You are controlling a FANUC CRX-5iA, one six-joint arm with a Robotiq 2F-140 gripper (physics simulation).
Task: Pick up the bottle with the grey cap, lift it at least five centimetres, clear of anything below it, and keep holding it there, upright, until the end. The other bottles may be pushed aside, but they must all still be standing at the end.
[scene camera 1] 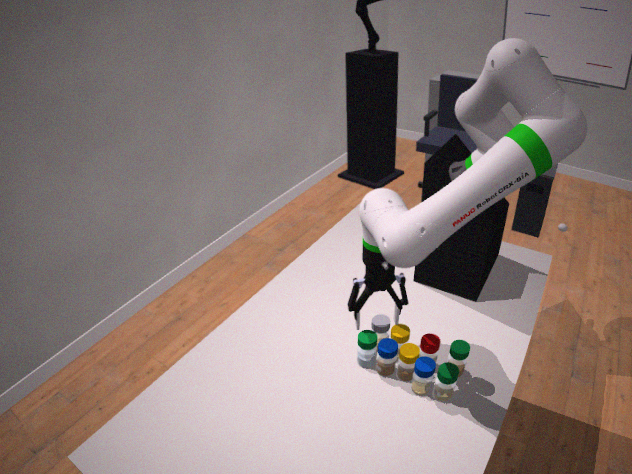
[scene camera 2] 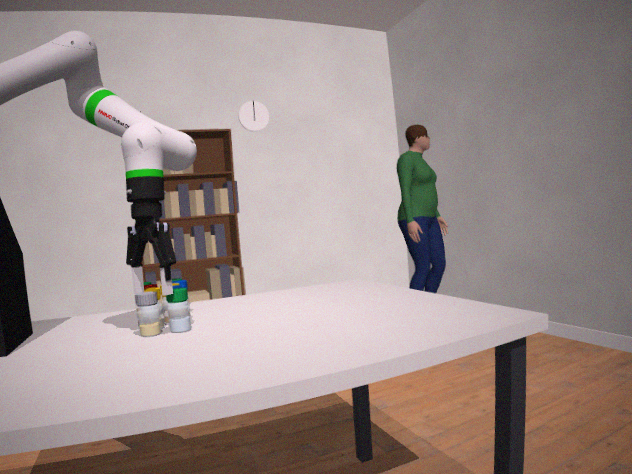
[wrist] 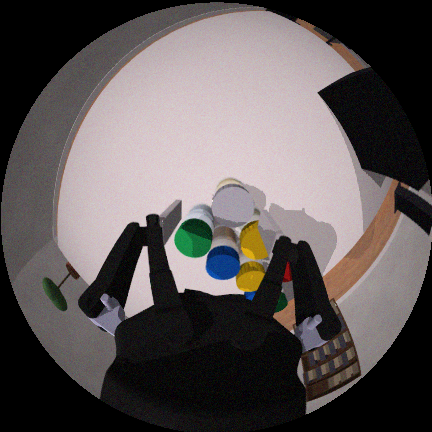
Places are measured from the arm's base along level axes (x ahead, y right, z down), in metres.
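Pixels of known places: gripper, between the fingertips: (scene camera 1: pixel 376 324) (scene camera 2: pixel 153 293) (wrist: pixel 220 213).
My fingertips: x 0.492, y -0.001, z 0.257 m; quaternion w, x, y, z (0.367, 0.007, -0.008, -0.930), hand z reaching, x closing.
Ahead of a thing's pixels: the offset from my fingertips to its middle. Level surfaces: height alone.
The bottle with the grey cap {dy -0.002, dx -0.018, dz +0.050 m} (scene camera 1: pixel 380 322) (scene camera 2: pixel 147 298) (wrist: pixel 233 205) stands upright on the white table, at the end of a cluster of bottles. It has pale yellow contents. My gripper (scene camera 1: pixel 377 324) (scene camera 2: pixel 152 292) (wrist: pixel 220 213) is open and points down. Its fingertips are about at cap height, with one finger on each side of the grey cap in scene camera 1. Right beside it stand a green-capped bottle {dy -0.010, dx +0.057, dz +0.050 m} (scene camera 1: pixel 367 340) (scene camera 2: pixel 178 294) (wrist: pixel 193 238), a blue-capped bottle {dy -0.073, dx +0.050, dz +0.050 m} (scene camera 1: pixel 387 349) (wrist: pixel 223 262) and a yellow-capped bottle {dy -0.070, dx -0.018, dz +0.049 m} (scene camera 1: pixel 400 333) (wrist: pixel 253 241).
Further along the cluster stand a second yellow-capped bottle {dy -0.131, dx +0.030, dz +0.050 m} (scene camera 1: pixel 408 353) (wrist: pixel 250 276), a red-capped bottle {dy -0.157, dx -0.036, dz +0.050 m} (scene camera 1: pixel 429 343), a second blue-capped bottle {dy -0.191, dx +0.047, dz +0.050 m} (scene camera 1: pixel 424 367) and two more green-capped bottles, all upright. The black robot base (scene camera 1: pixel 454 255) stands on the table {dz +0.102 m} (scene camera 1: pixel 255 382) (scene camera 2: pixel 326 336).
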